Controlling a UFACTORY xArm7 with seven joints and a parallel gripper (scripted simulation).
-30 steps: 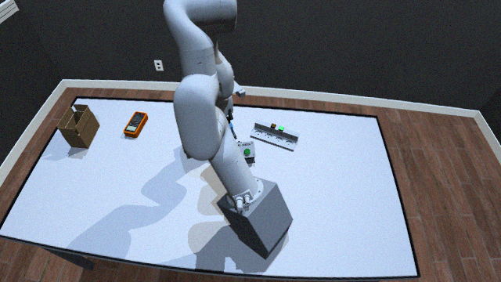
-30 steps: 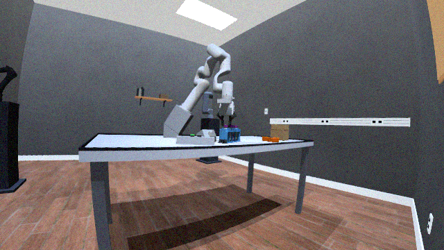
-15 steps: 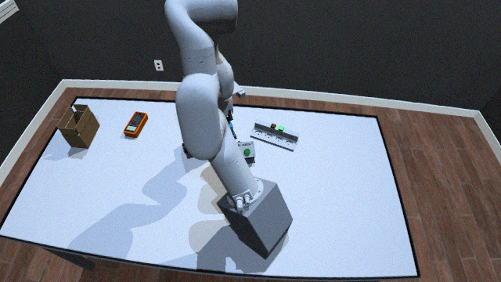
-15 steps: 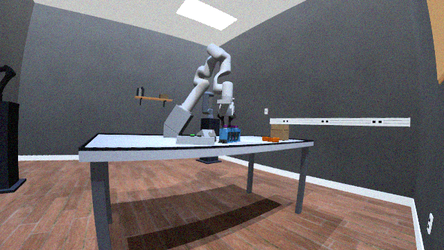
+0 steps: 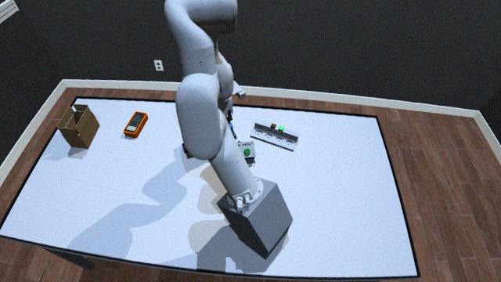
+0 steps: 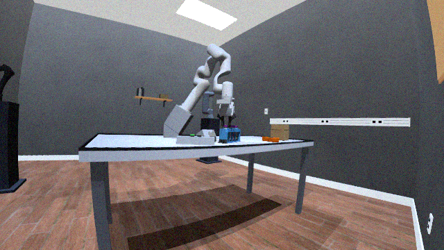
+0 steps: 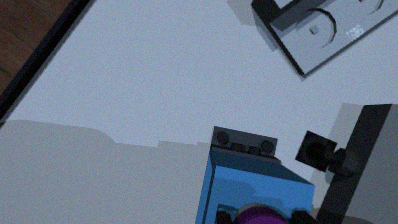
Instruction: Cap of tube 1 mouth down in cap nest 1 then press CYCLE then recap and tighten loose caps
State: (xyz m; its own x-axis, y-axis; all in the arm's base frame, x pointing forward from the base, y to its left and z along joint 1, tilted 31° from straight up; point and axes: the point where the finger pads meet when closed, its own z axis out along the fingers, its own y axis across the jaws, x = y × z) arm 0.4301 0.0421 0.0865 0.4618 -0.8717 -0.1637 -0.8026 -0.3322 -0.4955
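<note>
Right now my hand is 12 cm past the grey key housing, 8 cm to the left of it and 7 cm above it.
</note>
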